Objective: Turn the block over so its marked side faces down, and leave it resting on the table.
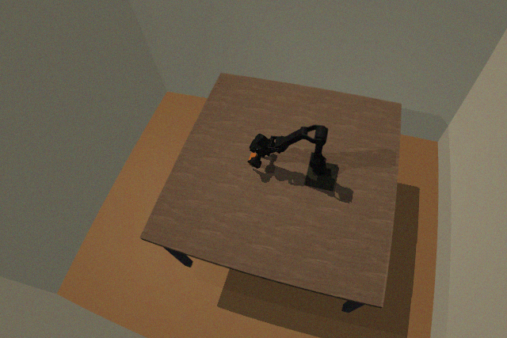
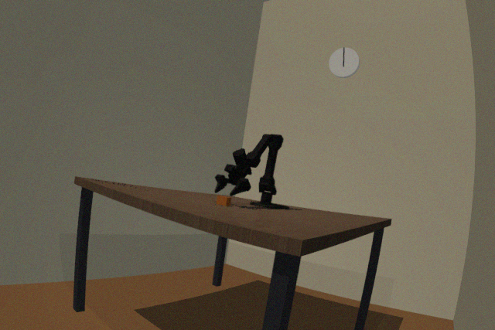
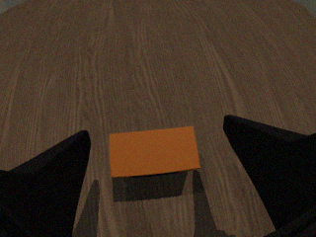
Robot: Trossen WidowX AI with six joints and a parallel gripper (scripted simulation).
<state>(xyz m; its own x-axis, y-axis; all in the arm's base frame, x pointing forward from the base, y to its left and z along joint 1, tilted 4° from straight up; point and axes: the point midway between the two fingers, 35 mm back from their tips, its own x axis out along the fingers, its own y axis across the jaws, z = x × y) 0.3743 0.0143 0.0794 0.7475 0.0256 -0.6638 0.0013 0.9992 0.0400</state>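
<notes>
Right now my gripper tip is 2 cm past the orange block and 3 cm above it.
</notes>
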